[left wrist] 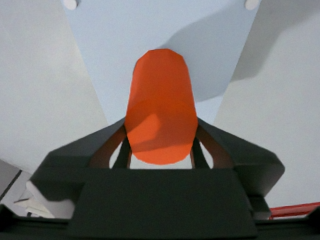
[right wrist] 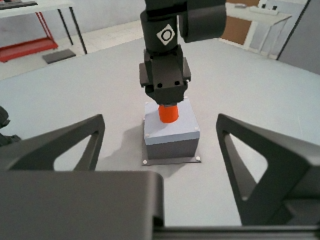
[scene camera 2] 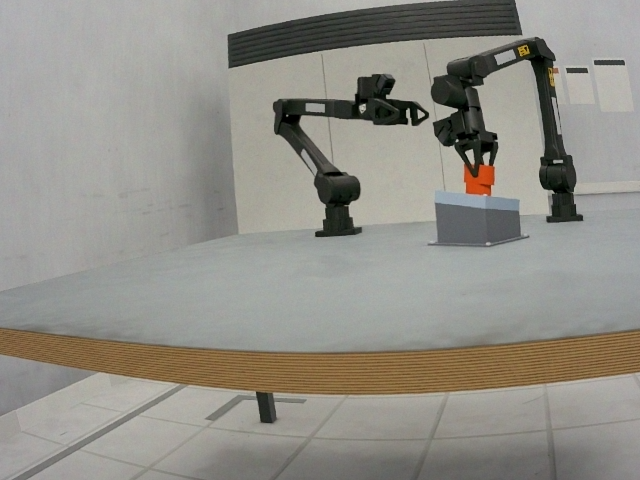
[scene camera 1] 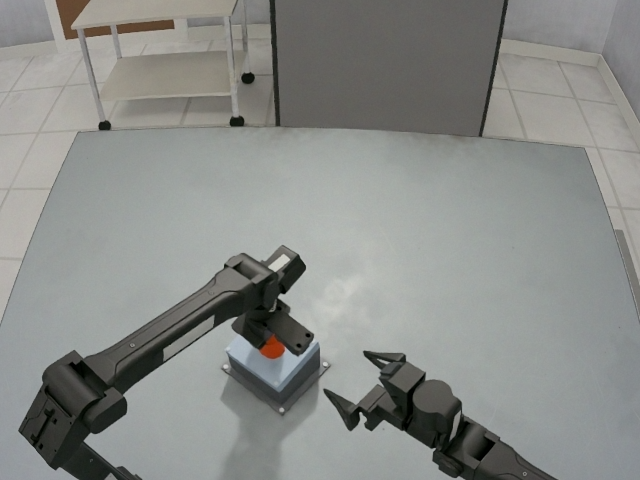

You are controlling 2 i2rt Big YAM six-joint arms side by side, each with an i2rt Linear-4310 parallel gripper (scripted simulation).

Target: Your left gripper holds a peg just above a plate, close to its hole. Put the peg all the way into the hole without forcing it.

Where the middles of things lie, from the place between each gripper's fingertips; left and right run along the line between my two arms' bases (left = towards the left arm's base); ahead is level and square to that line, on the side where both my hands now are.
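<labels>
Light blue plate point(scene camera 1: 282, 369): 1 cm to the right of my left hand and 6 cm below it. Orange peg point(scene camera 2: 479, 185): likewise 1 cm to the right of my left hand, but 2 cm below it.
The orange peg is 18 cm below my right hand point(scene camera 1: 344, 371), 16 cm ahead of it and 16 cm to the left of it. The light blue plate is 22 cm below my right hand, 15 cm to the left of it and 16 cm ahead of it.
</labels>
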